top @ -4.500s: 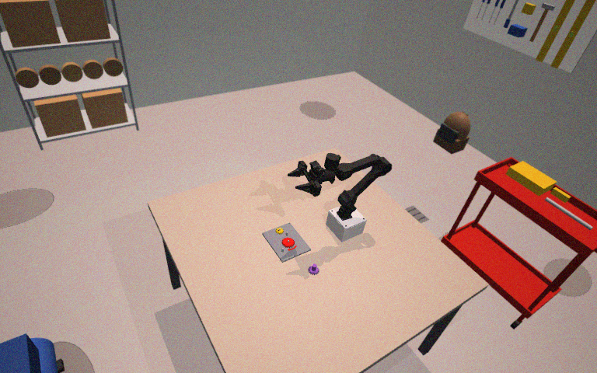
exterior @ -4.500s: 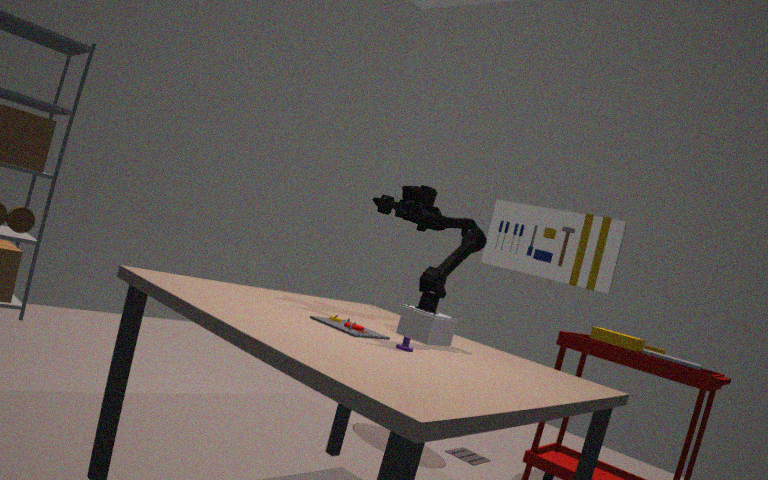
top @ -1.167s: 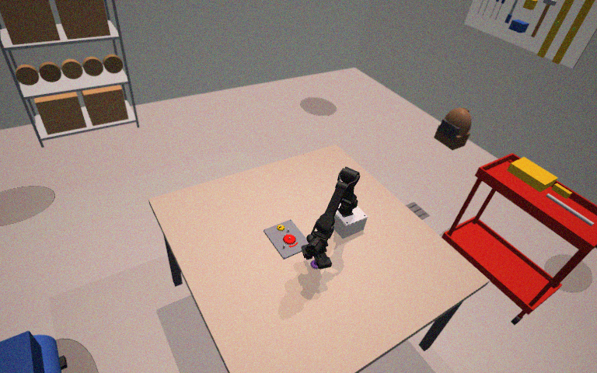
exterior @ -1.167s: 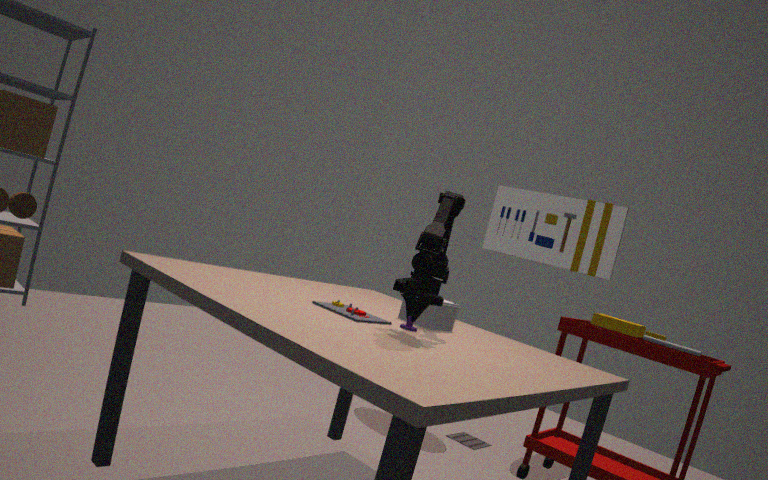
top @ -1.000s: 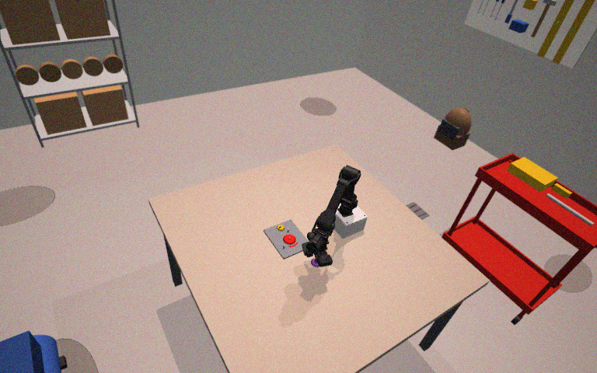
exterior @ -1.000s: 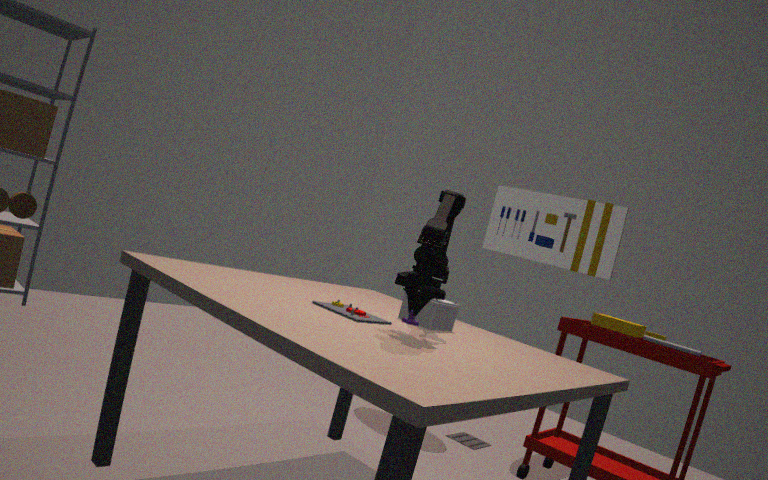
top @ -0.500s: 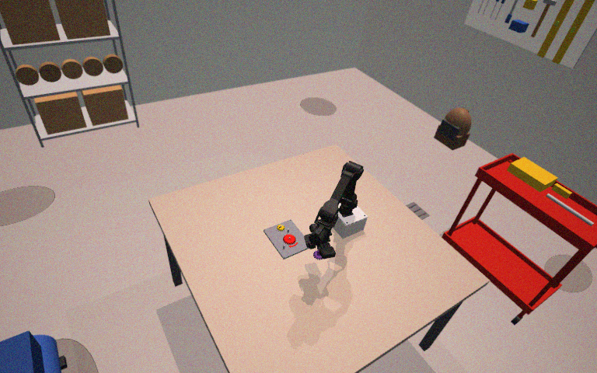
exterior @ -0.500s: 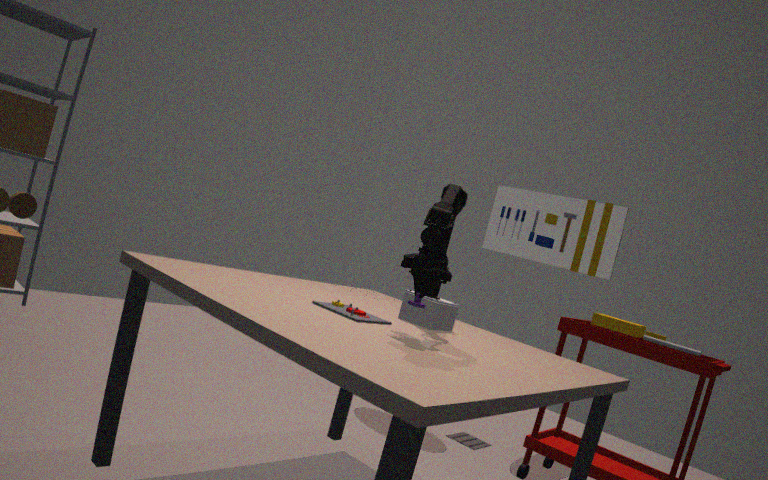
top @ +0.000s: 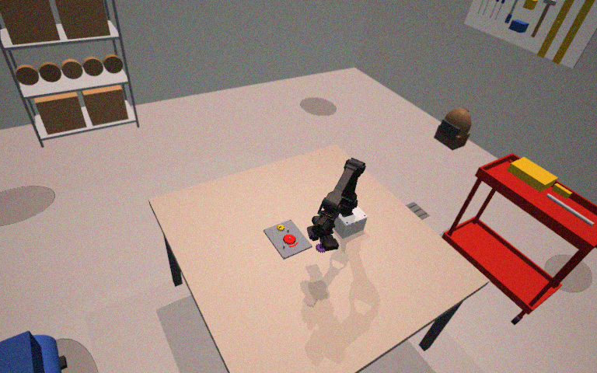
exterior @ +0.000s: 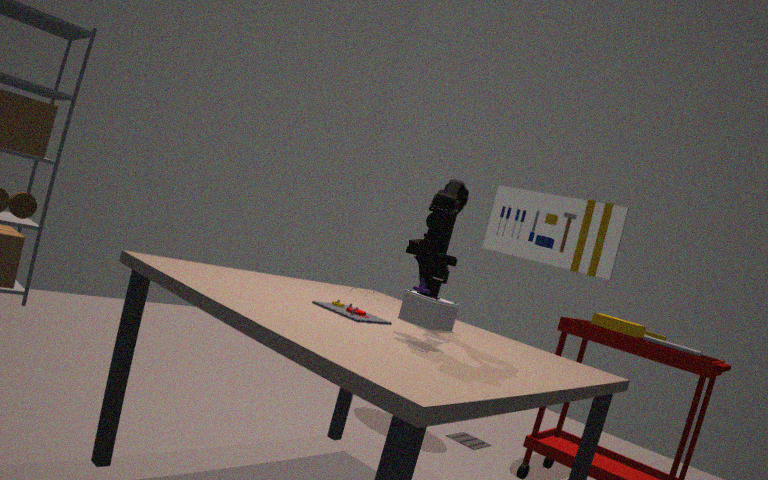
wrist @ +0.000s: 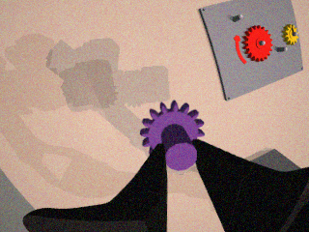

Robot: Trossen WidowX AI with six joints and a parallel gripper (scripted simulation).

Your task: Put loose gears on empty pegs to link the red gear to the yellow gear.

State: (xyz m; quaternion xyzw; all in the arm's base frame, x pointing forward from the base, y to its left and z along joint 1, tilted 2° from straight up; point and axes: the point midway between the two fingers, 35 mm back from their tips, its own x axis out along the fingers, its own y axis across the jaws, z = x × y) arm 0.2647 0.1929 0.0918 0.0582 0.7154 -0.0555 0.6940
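Right now the small yellow gear is 6 cm ahead of my gripper tip, 29 cm to the right of it and 15 cm below it. From my gripper tip the other things lie so: purple gear (1 cm below); red gear (5 cm ahead, 20 cm to the right, 15 cm below).
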